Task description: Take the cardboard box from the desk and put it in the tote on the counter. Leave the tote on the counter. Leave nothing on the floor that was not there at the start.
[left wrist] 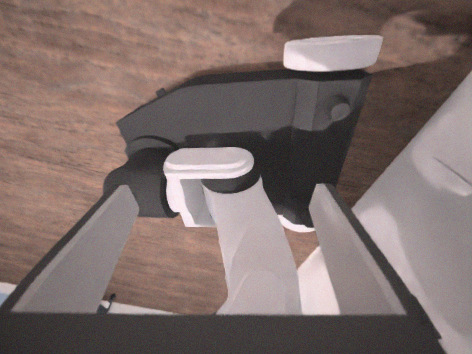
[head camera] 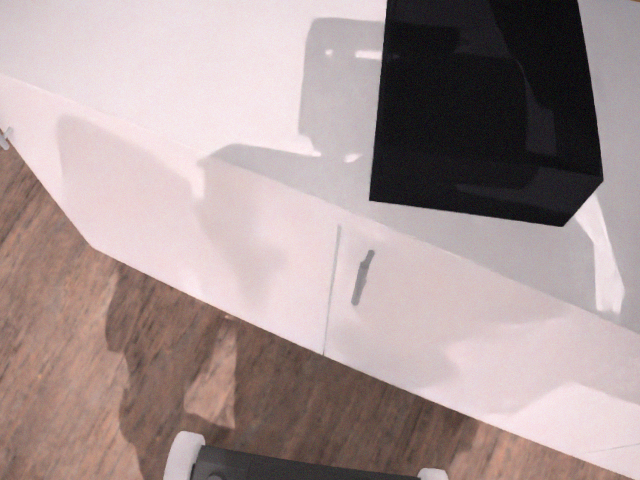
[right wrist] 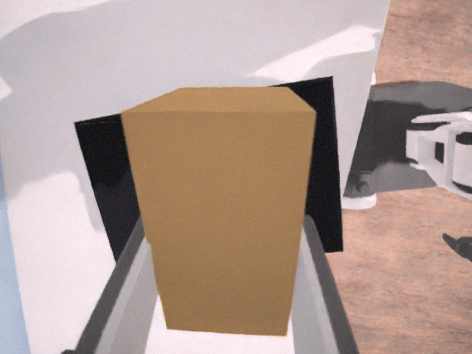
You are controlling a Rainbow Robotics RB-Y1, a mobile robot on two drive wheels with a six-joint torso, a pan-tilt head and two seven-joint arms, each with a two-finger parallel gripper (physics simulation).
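Frame: origin at the robot's base, x ahead, y left, z up, level; centimetres.
Seen in the pictures: left gripper, fingertip midpoint: (left wrist: 222, 196) (right wrist: 462, 235); right gripper, fingertip midpoint: (right wrist: 228, 225).
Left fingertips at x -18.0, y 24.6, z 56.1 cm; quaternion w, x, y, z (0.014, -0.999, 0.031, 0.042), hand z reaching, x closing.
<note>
A point is followed by its place in that frame.
The cardboard box (right wrist: 220, 175) {x 39.0, y -17.3, z 122.0 cm}, plain brown, is between the fingers of my right gripper (right wrist: 228, 225) {x 39.6, y -14.4, z 119.0 cm}, which is shut on it. In the right wrist view the black tote (head camera: 480, 200) {x 30.3, y -11.8, z 94.1 cm} (right wrist: 324, 165) {x 30.5, y -10.8, z 94.9 cm} shows behind the box on both sides, partly hidden by it. The tote stands on the white counter (head camera: 155, 98) {x 38.9, y 22.5, z 91.0 cm} (right wrist: 165, 45) {x 50.8, y -30.0, z 91.0 cm}, at the upper right of the head view, set back from the counter's edge. The right gripper and the box do not show in the head view. My left gripper (left wrist: 222, 196) {x -18.0, y 24.6, z 56.1 cm} is open and empty, above the robot's own base. The desk cannot be made out.
The counter's front has a door seam and a grey handle (head camera: 363, 279) {x 26.9, y -2.6, z 77.6 cm}. My dark wheeled base (head camera: 310, 465) {x 7.1, y 0.1, z 18.1 cm} (left wrist: 240, 107) {x -20.5, y 17.0, z 16.9 cm} (right wrist: 390, 145) {x -13.8, y 1.9, z 17.0 cm} stands on the wooden floor (head camera: 46, 310) {x 33.0, y 73.4, z 0.0 cm} in front of the counter. A pale surface (left wrist: 425, 210) {x 28.1, y -9.6, z 25.6 cm} lies close to the left gripper's right side.
</note>
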